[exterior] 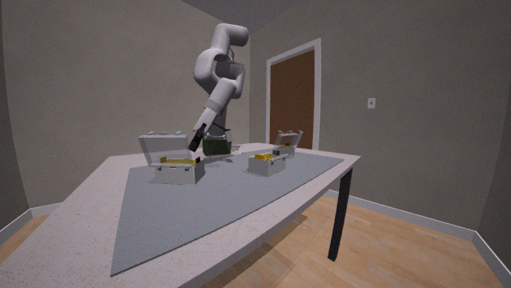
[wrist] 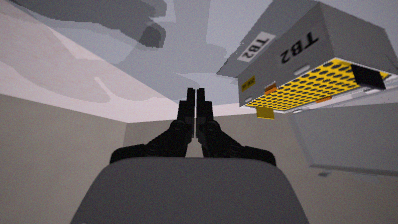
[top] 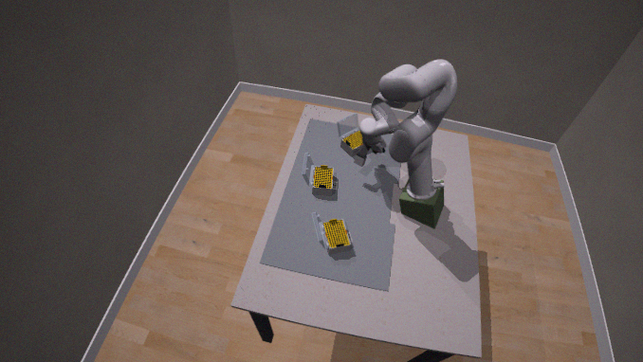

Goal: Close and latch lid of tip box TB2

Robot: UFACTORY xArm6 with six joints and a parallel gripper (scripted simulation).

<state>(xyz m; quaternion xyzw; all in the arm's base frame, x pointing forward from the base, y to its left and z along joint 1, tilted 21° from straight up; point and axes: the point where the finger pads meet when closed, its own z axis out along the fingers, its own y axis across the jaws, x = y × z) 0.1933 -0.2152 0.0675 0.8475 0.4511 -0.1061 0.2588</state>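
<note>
My hand is 140 mm short of the lid, 130 mm to the left of it and 10 mm below it. From my hand the other things lie so: tip box (100 mm ahead, 90 mm to the right, 20 mm below); then bench tape (50 mm ahead, 40 mm to the right, 80 mm below).
</note>
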